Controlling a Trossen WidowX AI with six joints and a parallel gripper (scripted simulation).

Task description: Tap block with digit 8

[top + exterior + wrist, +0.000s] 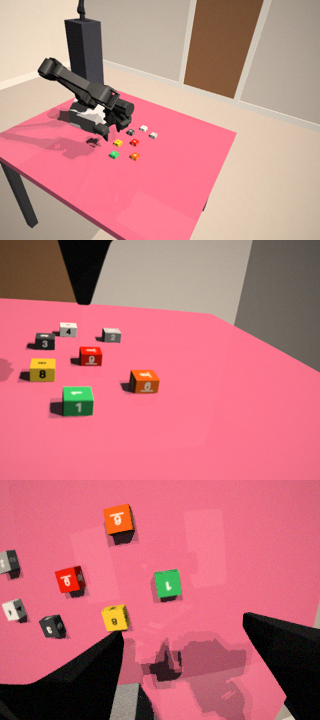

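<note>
Now: gripper tip 140 mm to the right of the red block, 120 mm above it and 20 mm short of it. The rest, counted from my gripper tip: orange block: 120 mm below, 90 mm ahead, 60 mm to the left; then dark block: 200 mm to the left, 120 mm below, 50 mm behind; then green block: 120 mm below.
</note>
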